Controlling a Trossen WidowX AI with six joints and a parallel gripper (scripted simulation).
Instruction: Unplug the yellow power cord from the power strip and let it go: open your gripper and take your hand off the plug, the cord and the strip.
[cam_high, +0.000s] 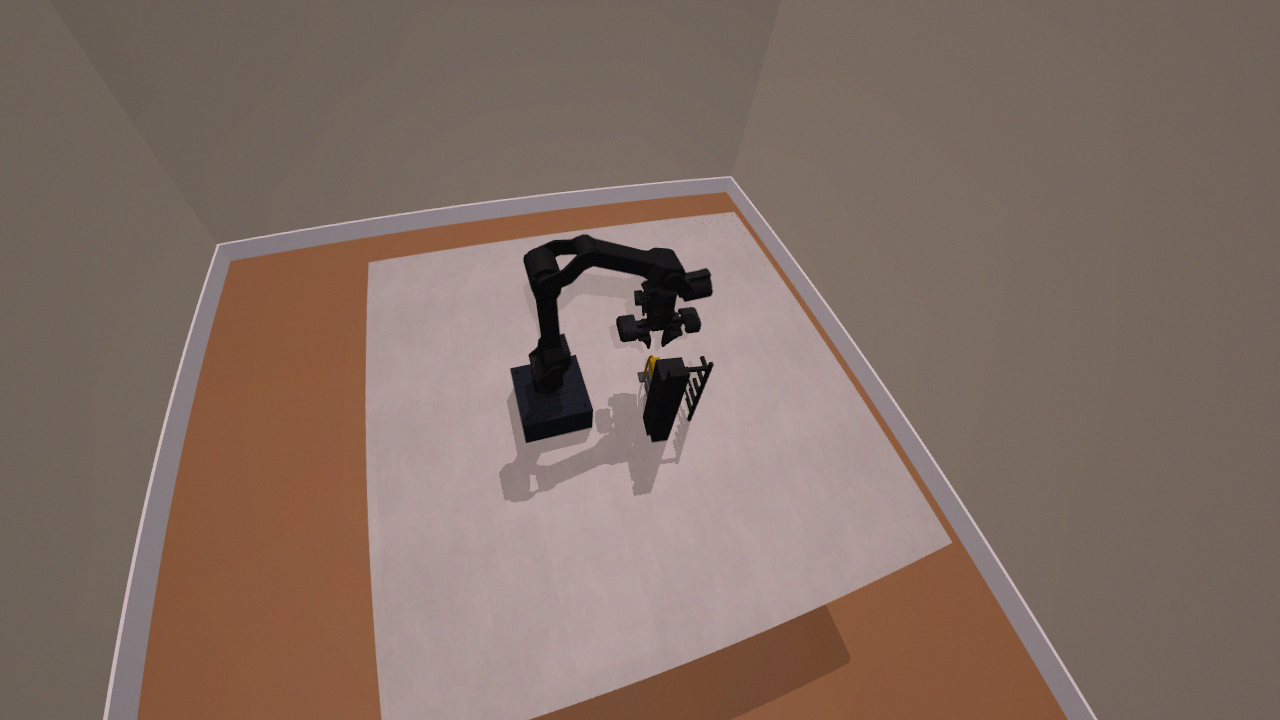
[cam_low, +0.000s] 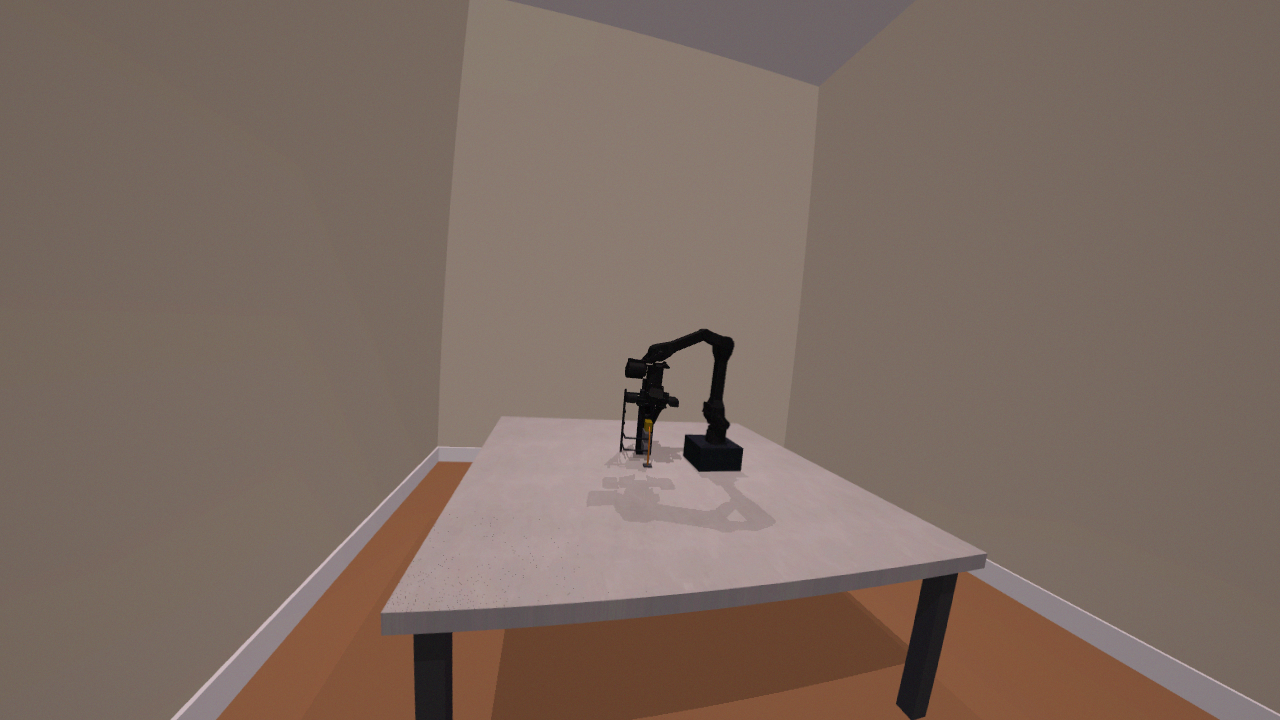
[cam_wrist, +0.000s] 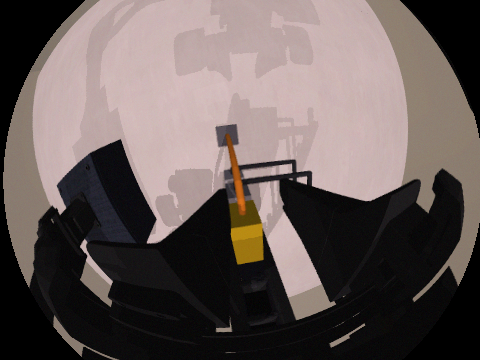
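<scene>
Now: the yellow plug 1 cm behind my gripper tip, 7 cm to the right of it and 1 cm below it.
</scene>
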